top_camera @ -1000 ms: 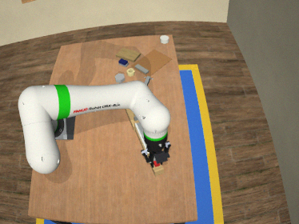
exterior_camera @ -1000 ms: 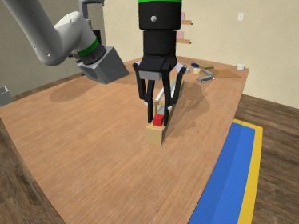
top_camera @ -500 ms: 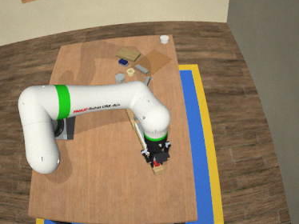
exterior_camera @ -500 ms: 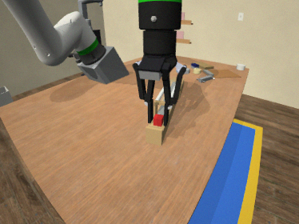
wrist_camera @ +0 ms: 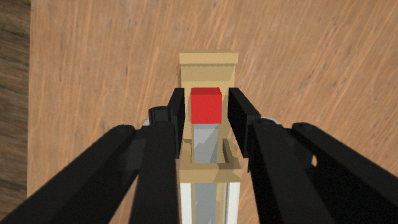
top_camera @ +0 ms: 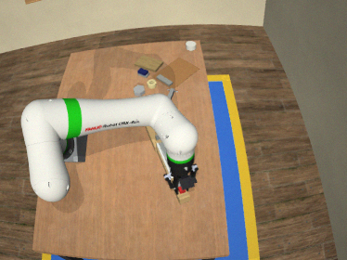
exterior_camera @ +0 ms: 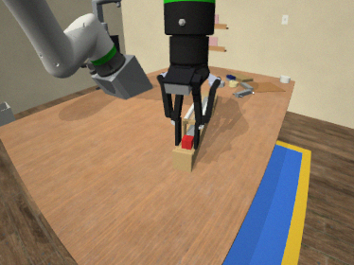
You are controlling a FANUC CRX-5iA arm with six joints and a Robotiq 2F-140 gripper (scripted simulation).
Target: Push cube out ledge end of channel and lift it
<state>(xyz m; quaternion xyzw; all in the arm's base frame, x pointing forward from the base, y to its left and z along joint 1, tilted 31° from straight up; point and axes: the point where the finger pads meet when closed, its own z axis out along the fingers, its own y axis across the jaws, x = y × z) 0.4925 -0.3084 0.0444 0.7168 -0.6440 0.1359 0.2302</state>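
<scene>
My hand is 20 mm above the red cube. Round my hand: grey push rod (230 mm to the left, 30 mm below, 30 mm behind); then grey hexagonal block (650 mm to the left, 80 mm behind, 70 mm below); then channel (150 mm to the left, 30 mm below, 20 mm behind).
</scene>
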